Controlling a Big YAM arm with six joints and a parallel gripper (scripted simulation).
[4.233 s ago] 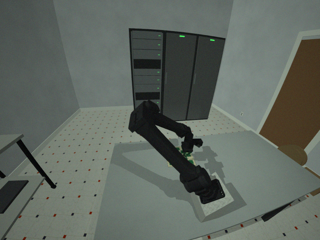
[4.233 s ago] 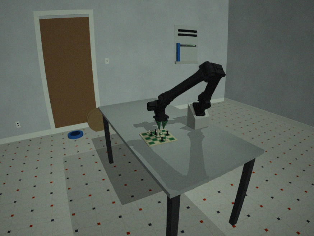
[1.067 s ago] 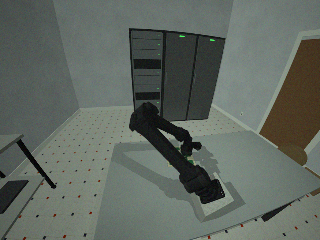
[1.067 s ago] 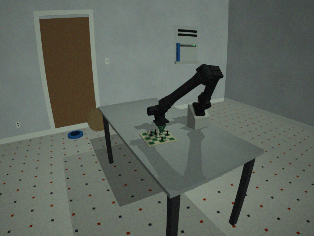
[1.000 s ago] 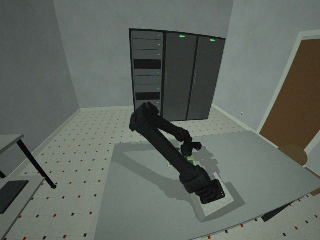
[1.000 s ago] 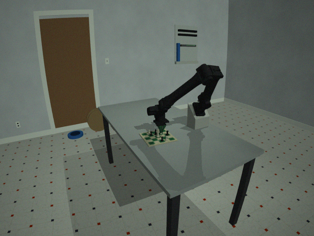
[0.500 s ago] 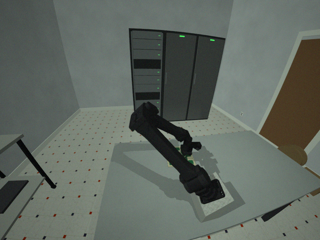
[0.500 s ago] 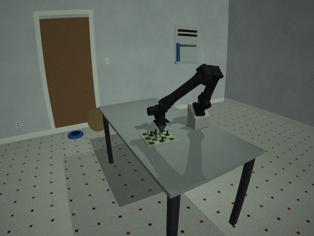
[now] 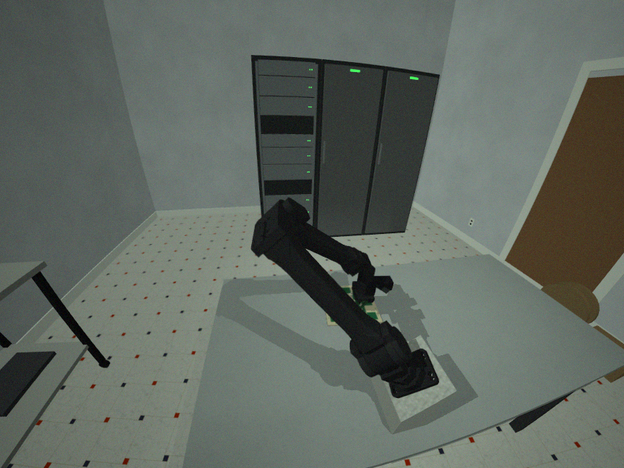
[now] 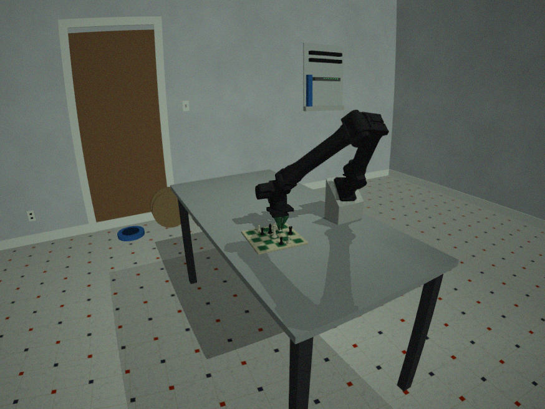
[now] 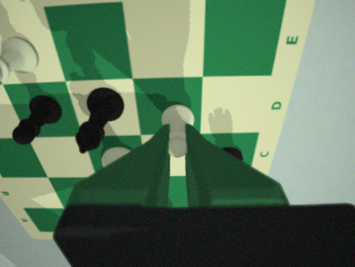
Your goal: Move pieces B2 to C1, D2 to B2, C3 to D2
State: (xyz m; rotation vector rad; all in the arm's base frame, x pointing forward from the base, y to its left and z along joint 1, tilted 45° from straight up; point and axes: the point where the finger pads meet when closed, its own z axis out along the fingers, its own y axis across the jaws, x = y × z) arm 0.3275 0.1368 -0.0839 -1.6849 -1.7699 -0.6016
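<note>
My gripper is now 4 cm short of the tall white piece, 3 cm to the right of it and 1 cm below it. From my hand the other things lie so: chessboard (4 cm ahead, 3 cm to the left, 2 cm below).
</note>
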